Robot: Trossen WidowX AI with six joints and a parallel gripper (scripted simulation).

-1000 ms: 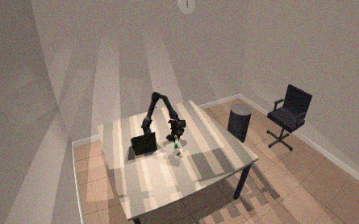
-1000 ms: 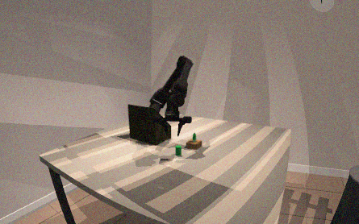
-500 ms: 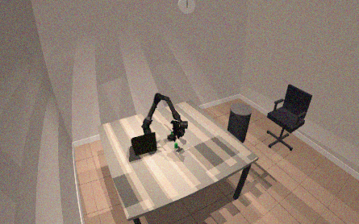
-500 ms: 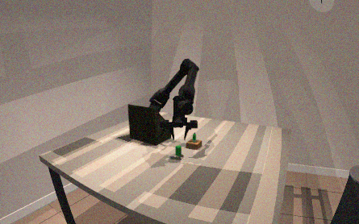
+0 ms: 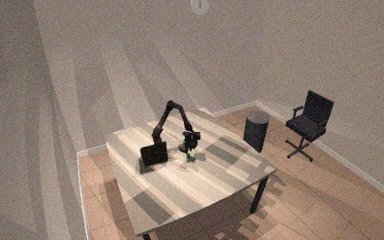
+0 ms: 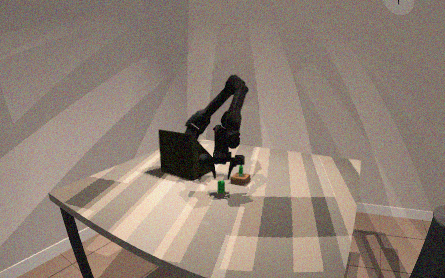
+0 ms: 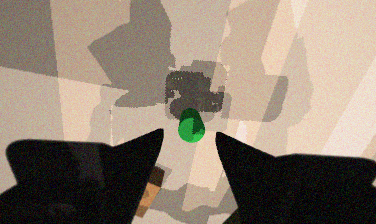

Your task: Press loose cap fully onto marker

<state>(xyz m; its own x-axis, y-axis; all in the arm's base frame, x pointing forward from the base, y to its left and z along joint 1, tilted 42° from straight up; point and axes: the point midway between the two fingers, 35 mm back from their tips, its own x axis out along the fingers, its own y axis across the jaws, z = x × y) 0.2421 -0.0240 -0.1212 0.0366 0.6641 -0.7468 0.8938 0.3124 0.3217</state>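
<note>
Now: gripper tip 40 mm above the green cap. The rest, counted from my gripper tip: holder block (140 mm to the left, 50 mm below, 20 mm ahead).
</note>
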